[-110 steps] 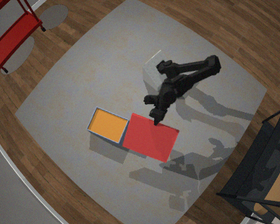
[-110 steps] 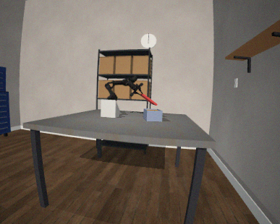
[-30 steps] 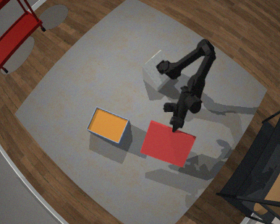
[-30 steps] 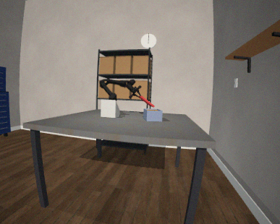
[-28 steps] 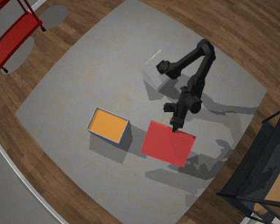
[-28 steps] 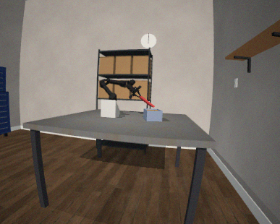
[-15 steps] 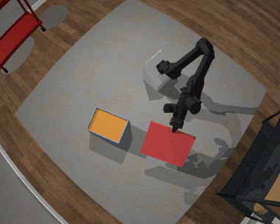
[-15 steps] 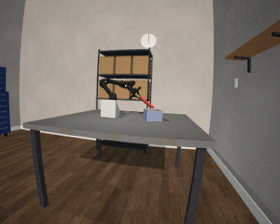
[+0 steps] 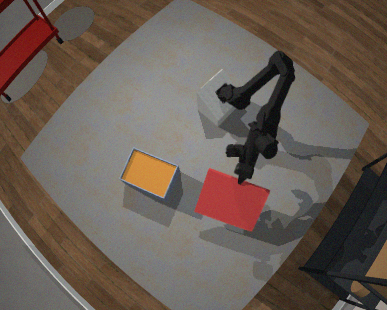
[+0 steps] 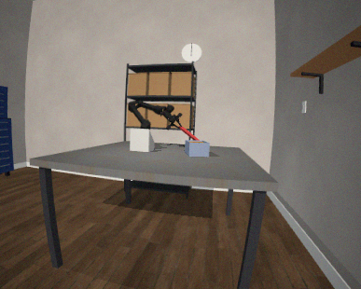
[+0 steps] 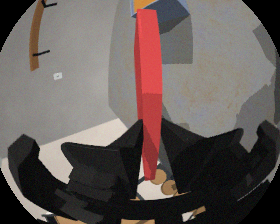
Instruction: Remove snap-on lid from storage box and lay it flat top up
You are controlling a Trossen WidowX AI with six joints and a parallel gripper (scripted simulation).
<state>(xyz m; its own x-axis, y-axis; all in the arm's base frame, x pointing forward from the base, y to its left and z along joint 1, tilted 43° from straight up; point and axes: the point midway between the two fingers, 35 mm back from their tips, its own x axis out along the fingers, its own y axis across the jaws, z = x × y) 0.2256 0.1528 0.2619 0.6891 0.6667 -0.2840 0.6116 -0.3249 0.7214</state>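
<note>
Now: the red lid 90 mm ahead of my hand, 70 mm below it and 40 mm to the left of it. Also, from my hand: storage box 280 mm to the right, 220 mm ahead, 160 mm below.
</note>
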